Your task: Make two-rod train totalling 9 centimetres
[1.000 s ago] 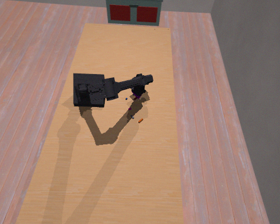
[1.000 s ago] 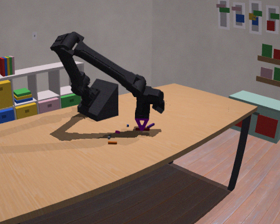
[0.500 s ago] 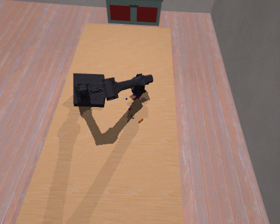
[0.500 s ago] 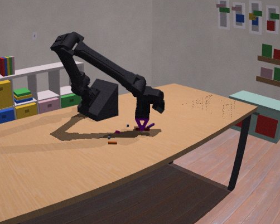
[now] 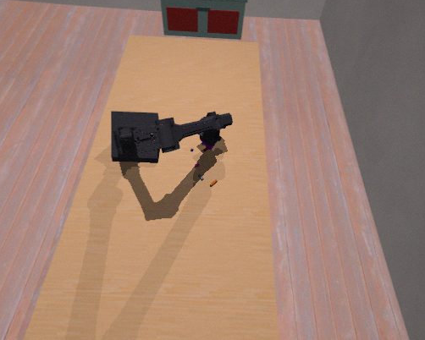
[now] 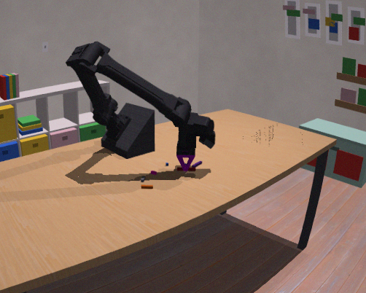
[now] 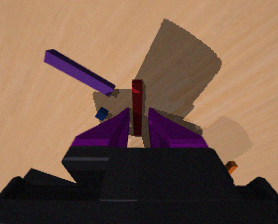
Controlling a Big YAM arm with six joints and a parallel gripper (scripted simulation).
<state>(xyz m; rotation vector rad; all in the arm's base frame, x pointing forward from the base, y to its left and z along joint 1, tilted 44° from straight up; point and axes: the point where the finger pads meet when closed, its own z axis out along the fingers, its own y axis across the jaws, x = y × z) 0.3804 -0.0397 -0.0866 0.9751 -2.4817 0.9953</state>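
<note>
My hand is 1 cm above the red rod. Also, from my hand: purple rod (7 cm to the left, 1 cm below); then blue rod (3 cm behind, 3 cm to the left, 1 cm below); then magenta rod (6 cm behind, 11 cm to the right, 1 cm below).
</note>
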